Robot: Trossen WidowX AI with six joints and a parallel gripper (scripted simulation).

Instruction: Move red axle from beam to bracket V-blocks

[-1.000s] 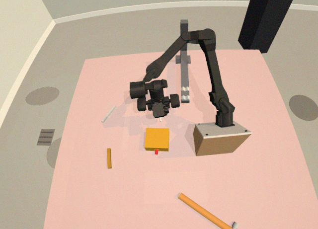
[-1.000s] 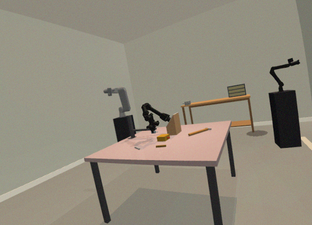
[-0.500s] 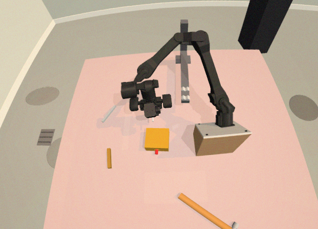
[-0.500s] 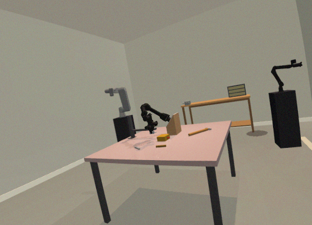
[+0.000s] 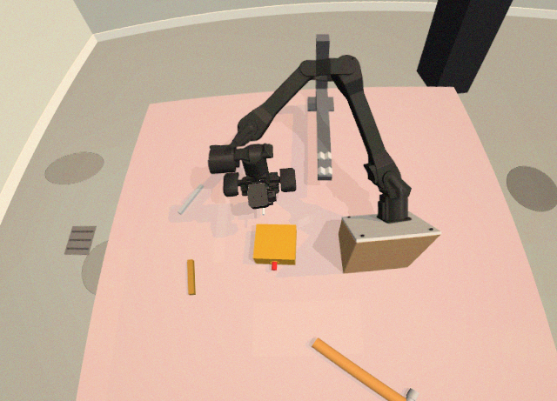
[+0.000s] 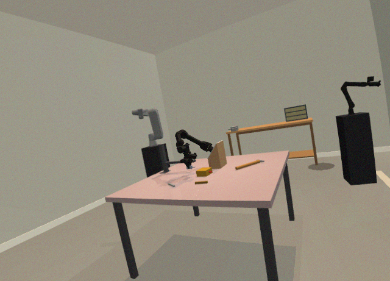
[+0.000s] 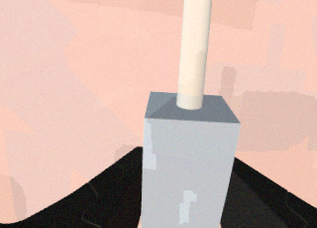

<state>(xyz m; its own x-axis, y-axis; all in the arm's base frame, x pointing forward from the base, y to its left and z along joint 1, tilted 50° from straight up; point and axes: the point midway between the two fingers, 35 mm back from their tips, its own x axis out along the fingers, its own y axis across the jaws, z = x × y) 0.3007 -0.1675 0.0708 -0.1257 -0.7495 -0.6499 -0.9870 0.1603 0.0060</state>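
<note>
My gripper tip is 10 mm past the yellow beam, 130 mm to the right of it and 50 mm above it. The rest, counted from my gripper tip: blue-grey block 20 mm to the left, 10 mm above; then orange bar 240 mm ahead, 180 mm to the left, 70 mm below.
</note>
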